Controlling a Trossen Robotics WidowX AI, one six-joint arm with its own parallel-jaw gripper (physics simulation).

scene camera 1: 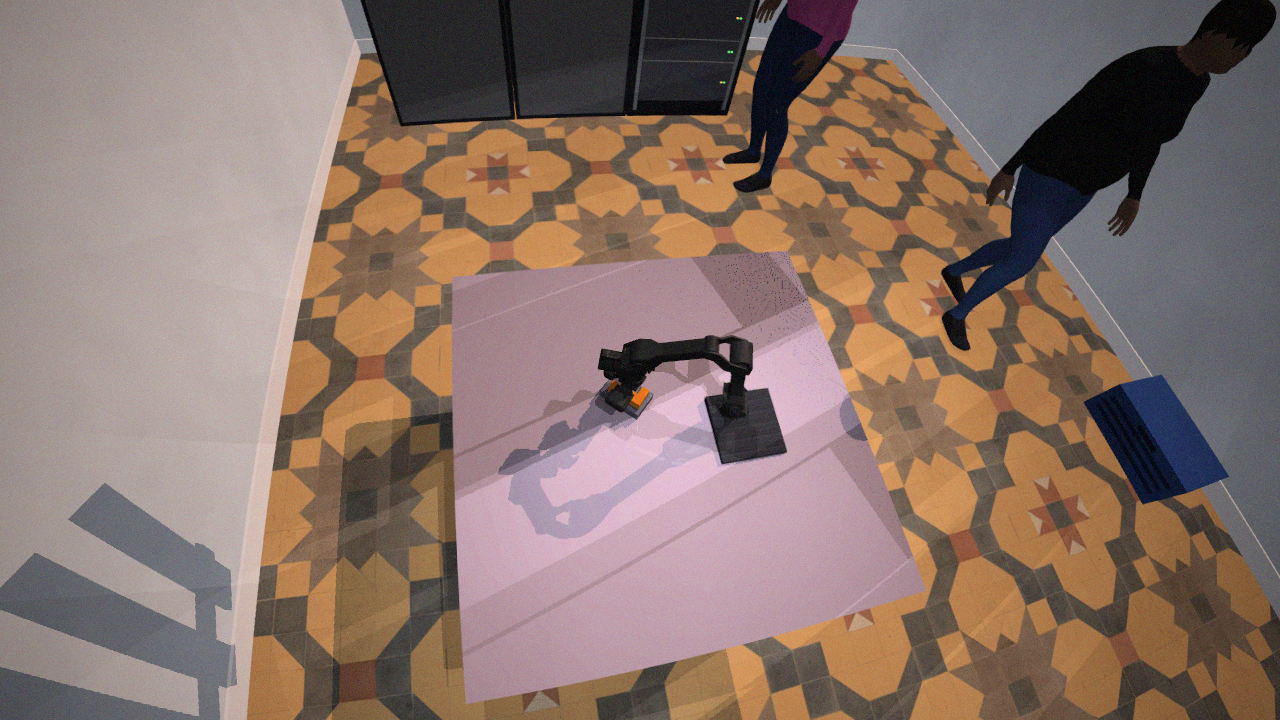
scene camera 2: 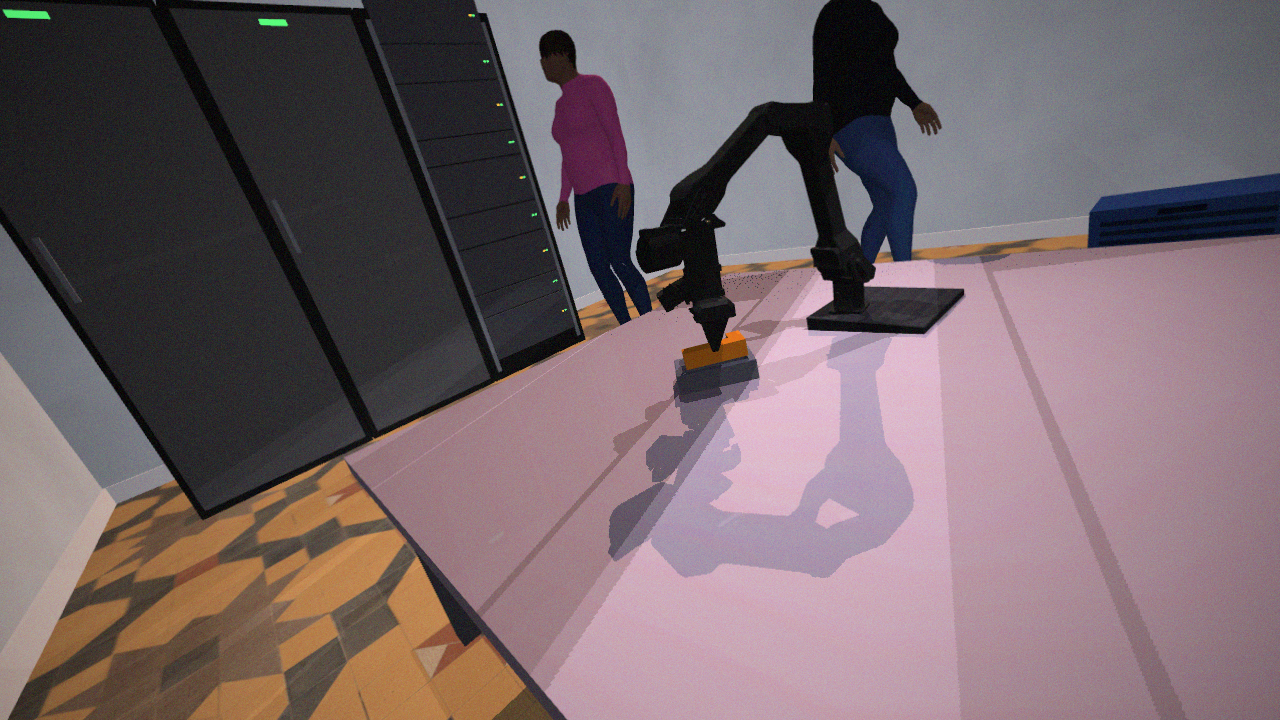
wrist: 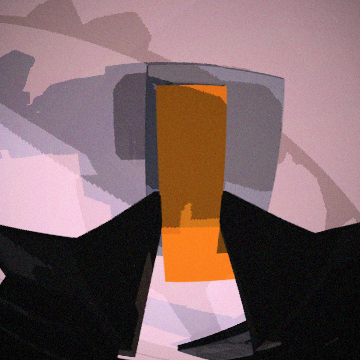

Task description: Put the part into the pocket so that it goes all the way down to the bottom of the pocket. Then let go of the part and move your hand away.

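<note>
The orange part is held between the two black fingers of my gripper, which is shut on it. The grey block with the pocket lies directly under the part. In scene camera 2 much of the part stands above the block's top. In the wrist view a dark strip runs along the part's left edge, and a wide grey top face shows to its right. The part's lower edge and the pocket's floor are hidden, so its depth cannot be told.
The block lies on the pink table top. The arm's black base plate is right of the block in both scene views. Dark cabinets, two people and a blue box are beyond the table.
</note>
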